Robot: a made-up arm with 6 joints. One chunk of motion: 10 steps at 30 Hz.
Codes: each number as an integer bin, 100 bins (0 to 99) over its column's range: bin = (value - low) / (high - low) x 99, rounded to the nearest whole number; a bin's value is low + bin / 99 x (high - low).
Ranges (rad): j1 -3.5..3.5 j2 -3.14..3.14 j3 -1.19..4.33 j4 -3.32..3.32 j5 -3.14..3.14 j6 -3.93..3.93
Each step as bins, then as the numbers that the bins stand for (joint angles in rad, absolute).
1 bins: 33 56 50 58 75 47
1 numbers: -1.1667 0.4123 1.5979 0.5701 1.6176 -0.1985
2 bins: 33 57 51 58 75 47
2 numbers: -1.1667 0.4758 1.6536 0.5701 1.6176 -0.1985
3 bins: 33 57 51 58 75 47
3 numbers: -1.1667 0.4758 1.6536 0.5701 1.6176 -0.1985
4 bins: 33 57 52 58 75 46
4 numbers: -1.1667 0.4758 1.7094 0.5701 1.6176 -0.2779
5 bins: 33 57 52 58 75 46
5 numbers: -1.1667 0.4758 1.7094 0.5701 1.6176 -0.2779
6 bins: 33 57 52 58 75 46
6 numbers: -1.1667 0.4758 1.7094 0.5701 1.6176 -0.2779
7 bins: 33 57 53 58 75 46
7 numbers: -1.1667 0.4758 1.7652 0.5701 1.6176 -0.2779
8 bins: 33 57 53 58 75 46
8 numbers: -1.1667 0.4758 1.7652 0.5701 1.6176 -0.2779
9 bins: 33 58 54 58 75 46
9 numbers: -1.1667 0.5392 1.8209 0.5701 1.6176 -0.2779
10 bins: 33 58 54 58 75 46
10 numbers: -1.1667 0.5392 1.8209 0.5701 1.6176 -0.2779
